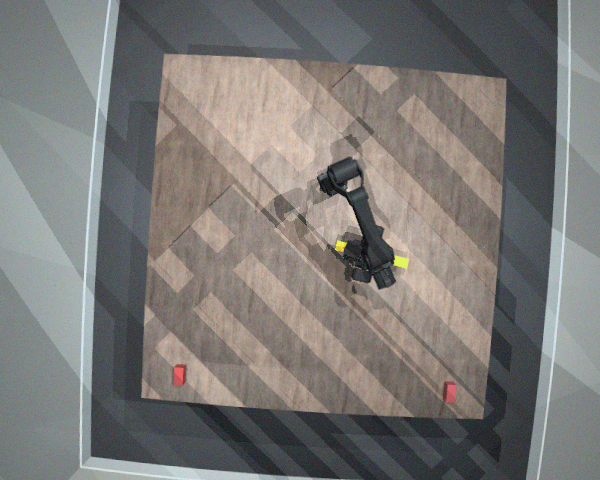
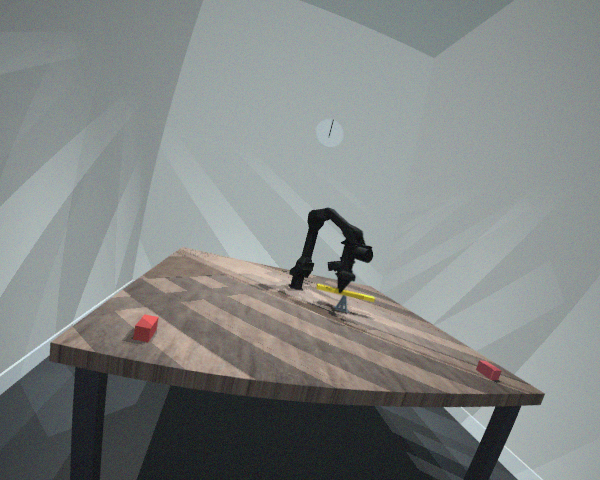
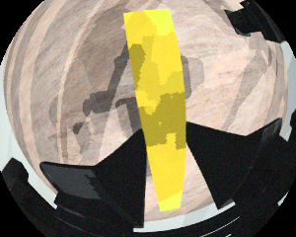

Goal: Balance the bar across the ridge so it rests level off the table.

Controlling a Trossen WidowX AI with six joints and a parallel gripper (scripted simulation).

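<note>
Right now my gripper tip is 1 cm short of the yellow bar and 3 cm to the right of it.
</note>
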